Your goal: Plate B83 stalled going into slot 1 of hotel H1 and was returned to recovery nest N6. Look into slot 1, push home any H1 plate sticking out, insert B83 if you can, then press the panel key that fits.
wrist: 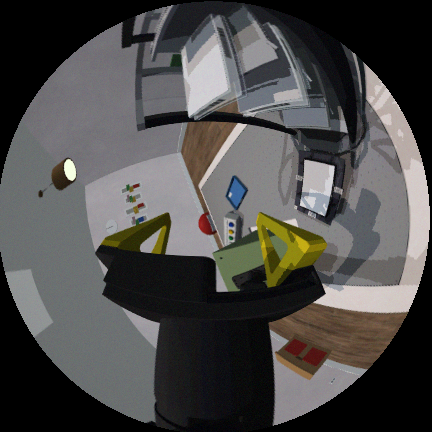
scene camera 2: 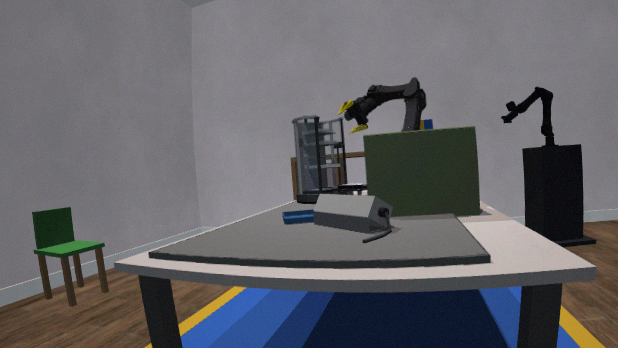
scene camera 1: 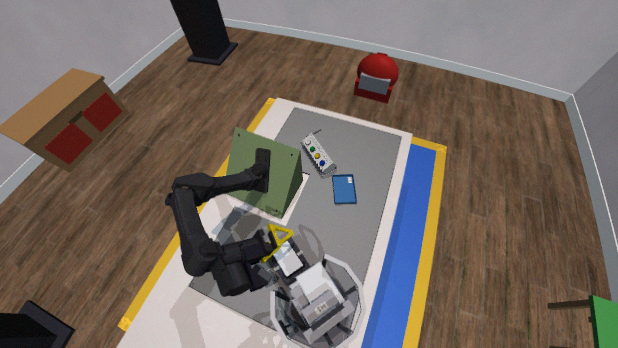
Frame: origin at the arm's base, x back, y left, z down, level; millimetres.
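Where they show: gripper, fingertip midpoint: (wrist: 213,216) (scene camera 2: 344,123) (scene camera 1: 286,238); arm's base at its link origin: (wrist: 255,275) (scene camera 2: 415,166) (scene camera 1: 262,170).
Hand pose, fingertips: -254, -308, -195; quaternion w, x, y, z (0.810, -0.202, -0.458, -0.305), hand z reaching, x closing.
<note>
Things, the pixels of their top centre, and the offset from my fingertips, as dx, dy, dz. Level surfaces: height alone.
- Hotel H1 at its top centre: (scene camera 1: 316,301) (scene camera 2: 317,114) -140, -143, -73
- pale plate at its top centre: (wrist: 316,187) (scene camera 1: 287,258) (scene camera 2: 354,184) +23, -12, +260
- grey key panel at its top centre: (scene camera 2: 349,193) (scene camera 1: 318,148) (wrist: 225,233) +57, +543, +250
- blue tray at its top centre: (scene camera 2: 299,213) (scene camera 1: 344,187) (wrist: 233,193) -118, +397, +316
- grey mat at its surface level: dz +334
Hotel H1 (scene camera 1: 321,306) (scene camera 2: 318,156) (wrist: 170,119) is a round tower of clear shelves with dark posts. Pale plates or shelf faces (wrist: 206,75) show at the top of the wrist view; their slots and seating cannot be told. A pale plate (scene camera 1: 288,258) (wrist: 318,184) lies in a dark nest beside the hotel's foot; its label and the nest's number are unreadable. The grey key panel (scene camera 1: 318,153) (scene camera 2: 345,212) (wrist: 232,230) has white, green, yellow and blue keys. My gripper (scene camera 1: 278,243) (scene camera 2: 347,120) (wrist: 213,216) is open and empty, raised beside the hotel's upper part.
A blue tray (scene camera 1: 344,190) (scene camera 2: 298,217) (wrist: 236,192) lies near the panel. A green block with a slanted face (scene camera 1: 260,187) (scene camera 2: 422,172) (wrist: 235,265) stands by the arm's base. The grey mat (scene camera 1: 360,150) (scene camera 2: 300,247) covers much of the table.
</note>
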